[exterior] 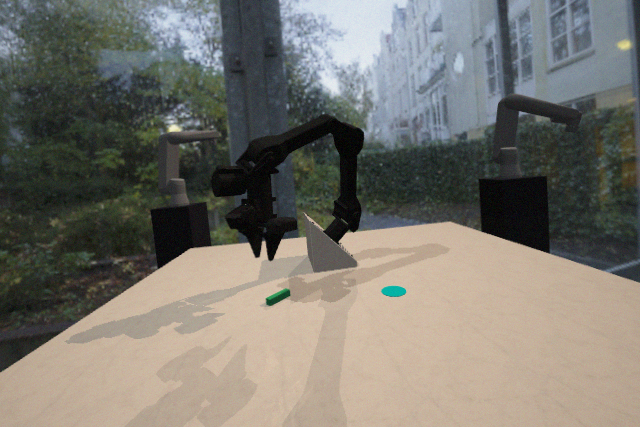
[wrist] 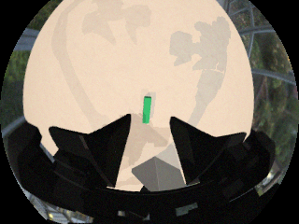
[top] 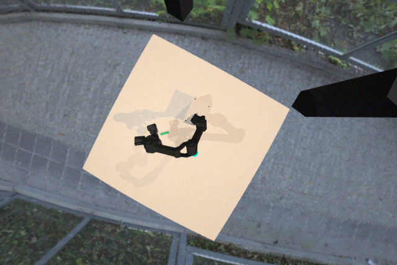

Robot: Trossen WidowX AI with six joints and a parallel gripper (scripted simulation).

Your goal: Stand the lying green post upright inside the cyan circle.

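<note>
The green post is 110 mm below my gripper tip, 20 mm to the left of it and 20 mm behind it. Round my gripper tip: cyan circle 300 mm to the left, 110 mm below, 30 mm behind.
</note>
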